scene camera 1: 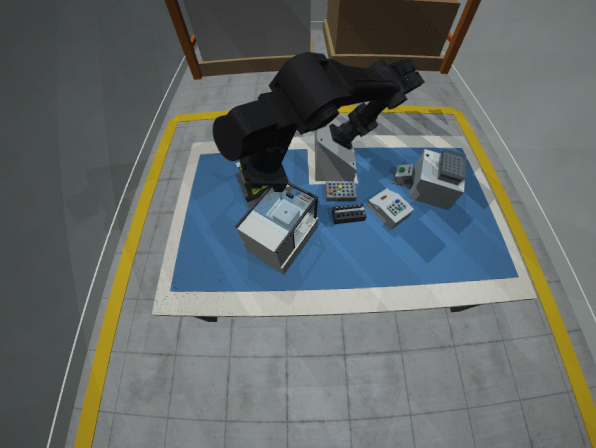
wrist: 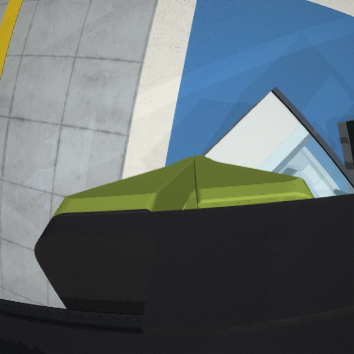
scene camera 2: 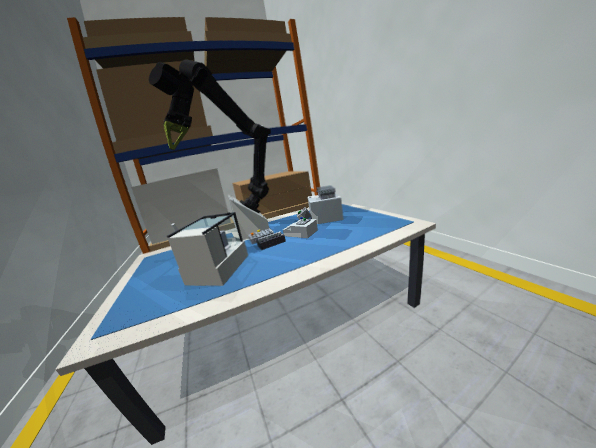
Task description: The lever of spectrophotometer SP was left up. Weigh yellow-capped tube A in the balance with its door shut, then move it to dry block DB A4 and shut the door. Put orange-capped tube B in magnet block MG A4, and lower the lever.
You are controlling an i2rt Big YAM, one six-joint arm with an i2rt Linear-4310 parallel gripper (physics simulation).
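My gripper (scene camera 2: 172, 147) (wrist: 196, 169) is shut and empty, its green fingers together, high above the table. In scene camera 1 the arm partly hides it, beside the back left of the balance. The balance (scene camera 1: 265, 231) (scene camera 2: 197, 260) has a glass top and stands left of the middle. I cannot tell its door's state. A yellow cap (scene camera 1: 340, 187) and an orange cap (scene camera 1: 331, 191) show in the grey rack (scene camera 1: 352, 197). A black block (scene camera 1: 349, 214) (scene camera 2: 271, 242) with a row of holes stands in front. I cannot tell which devices are the dry block and spectrophotometer, or the lever's position.
A white device (scene camera 1: 385, 212) (scene camera 2: 307, 230) with coloured buttons stands right of the black block. A small device (scene camera 1: 403, 172) with a green button and a white box (scene camera 1: 437, 187) (scene camera 2: 327, 209) topped by a grey block (scene camera 1: 453, 164) (scene camera 2: 326, 191) stand farther right. A slanted grey panel (scene camera 1: 332, 162) stands behind the rack.
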